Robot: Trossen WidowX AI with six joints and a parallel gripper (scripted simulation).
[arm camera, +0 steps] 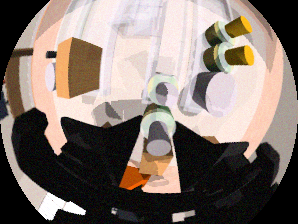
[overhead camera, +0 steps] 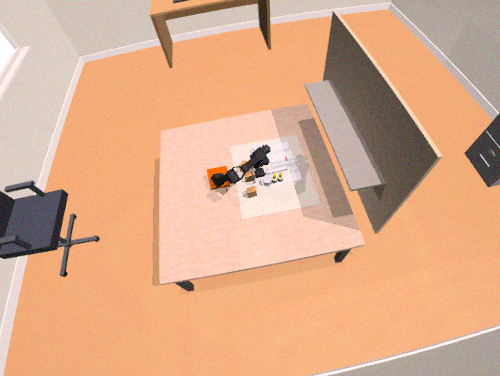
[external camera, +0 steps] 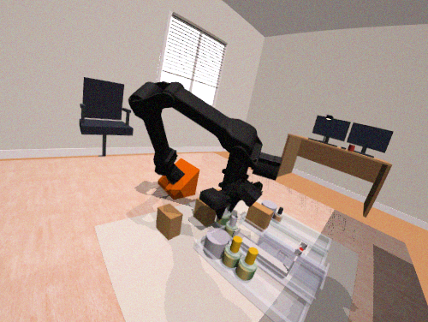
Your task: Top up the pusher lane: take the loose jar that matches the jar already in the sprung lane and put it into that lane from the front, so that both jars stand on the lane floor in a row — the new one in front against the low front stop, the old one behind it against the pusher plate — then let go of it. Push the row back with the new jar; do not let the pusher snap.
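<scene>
The clear lane rack is 18 cm ahead of my gripper tip, 5 cm to the left of it and 3 cm below it. Round my gripper tip: red mark (22 cm ahead, 6 cm to the left, 2 cm above); small bottle (7 cm ahead, 23 cm to the left, 2 cm below).
</scene>
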